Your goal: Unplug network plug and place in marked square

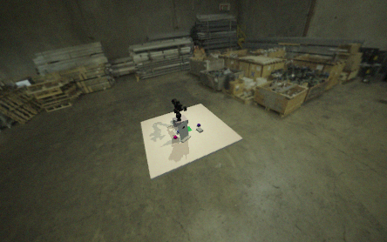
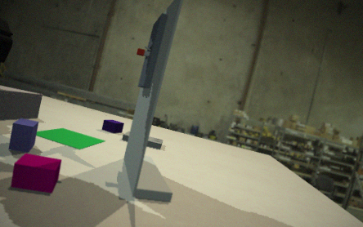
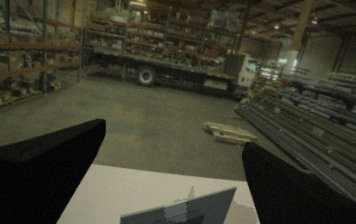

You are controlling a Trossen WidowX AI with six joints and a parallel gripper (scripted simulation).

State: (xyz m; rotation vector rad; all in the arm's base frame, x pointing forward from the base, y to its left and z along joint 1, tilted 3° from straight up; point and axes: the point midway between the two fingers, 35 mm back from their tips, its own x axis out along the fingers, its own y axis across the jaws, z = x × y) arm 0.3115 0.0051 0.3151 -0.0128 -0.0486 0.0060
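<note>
My gripper tip is 20 cm above the network plug, 8 cm short of it and 5 cm to the left of it. Round my gripper tip: green marked square: 40 cm below, 9 cm behind, 5 cm to the left; then blue-violet block: 38 cm below, 9 cm to the right, 9 cm behind; then grey upright panel: 27 cm below, 9 cm ahead, 3 cm to the right.
</note>
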